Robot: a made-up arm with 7 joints. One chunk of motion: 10 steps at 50 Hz.
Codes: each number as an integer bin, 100 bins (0 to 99) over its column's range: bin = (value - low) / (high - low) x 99, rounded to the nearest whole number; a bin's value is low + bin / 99 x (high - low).
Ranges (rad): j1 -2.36..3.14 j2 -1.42..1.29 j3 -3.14..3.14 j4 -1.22..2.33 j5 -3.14..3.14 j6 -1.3..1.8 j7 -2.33..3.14
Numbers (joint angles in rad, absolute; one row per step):
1: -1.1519 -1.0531 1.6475 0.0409 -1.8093 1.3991 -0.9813
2: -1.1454 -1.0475 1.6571 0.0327 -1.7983 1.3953 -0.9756
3: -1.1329 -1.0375 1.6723 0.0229 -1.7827 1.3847 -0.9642
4: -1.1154 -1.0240 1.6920 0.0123 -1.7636 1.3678 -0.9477
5: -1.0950 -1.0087 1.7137 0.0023 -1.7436 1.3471 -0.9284
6: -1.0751 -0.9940 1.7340 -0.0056 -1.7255 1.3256 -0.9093
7: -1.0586 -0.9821 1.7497 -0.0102 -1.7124 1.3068 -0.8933
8: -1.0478 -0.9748 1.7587 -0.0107 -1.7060 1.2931 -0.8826
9: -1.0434 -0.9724 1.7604 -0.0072 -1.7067 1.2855 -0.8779
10: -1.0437 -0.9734 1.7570 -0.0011 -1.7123 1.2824 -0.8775
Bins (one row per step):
1: 22 13 75 35 21 86 24
2: 22 14 76 35 21 86 25
3: 22 14 76 35 21 86 25
4: 22 14 76 34 22 85 25
5: 23 15 77 34 22 85 25
6: 23 16 77 34 22 84 26
7: 23 16 77 34 23 83 26
8: 24 16 77 34 23 83 26
9: 24 16 77 34 23 83 26
10: 24 16 77 34 23 82 26

